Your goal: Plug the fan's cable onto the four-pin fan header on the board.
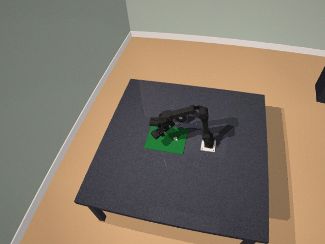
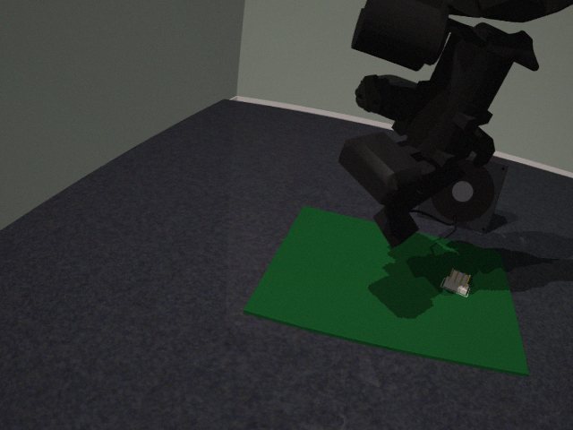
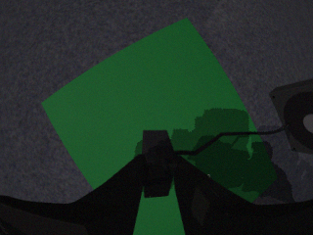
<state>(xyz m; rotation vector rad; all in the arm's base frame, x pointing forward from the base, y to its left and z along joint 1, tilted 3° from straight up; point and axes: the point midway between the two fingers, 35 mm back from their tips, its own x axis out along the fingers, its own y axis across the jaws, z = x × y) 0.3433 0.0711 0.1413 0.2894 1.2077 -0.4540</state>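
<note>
My gripper tip is 3 cm past the green board, 3 cm to the left of it and 11 cm above it. Round my gripper tip: white four-pin header: 10 cm behind, 4 cm to the right, 10 cm below; black fan: 8 cm behind, 22 cm to the right, 4 cm below; black plug: 1 cm below.
</note>
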